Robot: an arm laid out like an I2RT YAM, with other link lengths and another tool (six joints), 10 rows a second.
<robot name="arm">
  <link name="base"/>
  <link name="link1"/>
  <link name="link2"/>
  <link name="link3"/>
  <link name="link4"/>
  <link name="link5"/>
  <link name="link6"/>
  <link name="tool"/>
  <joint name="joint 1" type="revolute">
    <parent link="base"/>
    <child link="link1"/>
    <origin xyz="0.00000 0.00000 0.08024" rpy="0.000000 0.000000 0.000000"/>
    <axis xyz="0 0 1"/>
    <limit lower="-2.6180" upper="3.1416"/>
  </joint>
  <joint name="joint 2" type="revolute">
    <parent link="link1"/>
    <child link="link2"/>
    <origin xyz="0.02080 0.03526 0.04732" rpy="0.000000 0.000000 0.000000"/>
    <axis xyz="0 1 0"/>
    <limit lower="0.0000" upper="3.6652"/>
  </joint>
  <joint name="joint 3" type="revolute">
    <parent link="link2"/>
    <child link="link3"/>
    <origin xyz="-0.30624 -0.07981 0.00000" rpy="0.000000 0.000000 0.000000"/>
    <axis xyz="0 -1 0"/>
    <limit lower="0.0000" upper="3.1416"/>
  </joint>
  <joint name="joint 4" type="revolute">
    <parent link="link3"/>
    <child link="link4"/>
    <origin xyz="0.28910 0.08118 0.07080" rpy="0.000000 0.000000 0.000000"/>
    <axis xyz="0 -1 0"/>
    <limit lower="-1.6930" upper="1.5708"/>
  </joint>
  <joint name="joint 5" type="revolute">
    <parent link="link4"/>
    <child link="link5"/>
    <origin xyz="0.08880 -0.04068 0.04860" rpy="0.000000 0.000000 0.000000"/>
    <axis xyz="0 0 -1"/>
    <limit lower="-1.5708" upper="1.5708"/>
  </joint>
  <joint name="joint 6" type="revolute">
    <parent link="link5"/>
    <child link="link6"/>
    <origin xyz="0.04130 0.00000 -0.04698" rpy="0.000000 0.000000 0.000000"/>
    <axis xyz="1 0 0"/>
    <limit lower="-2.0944" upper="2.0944"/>
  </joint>
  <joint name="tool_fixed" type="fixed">
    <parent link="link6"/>
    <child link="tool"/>
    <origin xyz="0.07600 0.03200 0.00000" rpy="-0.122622 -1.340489 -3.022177"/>
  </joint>
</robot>
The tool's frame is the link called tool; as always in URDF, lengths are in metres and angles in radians.
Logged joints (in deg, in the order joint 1, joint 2, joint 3, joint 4, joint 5, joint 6), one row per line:
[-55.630, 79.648, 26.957, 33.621, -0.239, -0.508]
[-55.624, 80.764, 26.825, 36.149, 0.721, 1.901]
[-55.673, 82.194, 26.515, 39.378, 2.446, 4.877]
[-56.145, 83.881, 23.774, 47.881, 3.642, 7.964]
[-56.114, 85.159, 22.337, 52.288, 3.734, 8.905]
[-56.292, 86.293, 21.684, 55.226, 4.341, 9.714]
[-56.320, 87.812, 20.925, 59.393, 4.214, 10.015]
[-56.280, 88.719, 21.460, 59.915, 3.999, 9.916]
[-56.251, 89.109, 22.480, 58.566, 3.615, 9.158]
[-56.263, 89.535, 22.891, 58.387, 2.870, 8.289]
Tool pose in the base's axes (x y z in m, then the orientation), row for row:
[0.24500, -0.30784, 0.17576, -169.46, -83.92, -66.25]
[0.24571, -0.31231, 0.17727, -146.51, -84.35, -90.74]
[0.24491, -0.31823, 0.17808, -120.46, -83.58, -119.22]
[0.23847, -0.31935, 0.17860, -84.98, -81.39, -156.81]
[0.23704, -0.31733, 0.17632, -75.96, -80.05, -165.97]
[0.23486, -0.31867, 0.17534, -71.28, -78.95, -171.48]
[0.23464, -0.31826, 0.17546, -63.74, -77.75, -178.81]
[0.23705, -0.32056, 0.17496, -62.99, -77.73, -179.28]
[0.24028, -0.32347, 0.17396, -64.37, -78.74, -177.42]
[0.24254, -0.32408, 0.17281, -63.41, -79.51, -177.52]
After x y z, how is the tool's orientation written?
As angles about the fixed x, y, z axes (roll, pitch, yaw), in degrees.
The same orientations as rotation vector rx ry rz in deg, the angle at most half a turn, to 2 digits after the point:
[99.09, -53.54, 90.18]
[96.40, -55.93, 91.46]
[92.67, -59.11, 92.54]
[86.47, -61.02, 95.85]
[84.47, -61.14, 97.54]
[82.51, -61.68, 98.22]
[80.73, -60.93, 99.86]
[80.81, -60.64, 100.11]
[82.10, -60.08, 99.50]
[83.15, -59.00, 99.48]

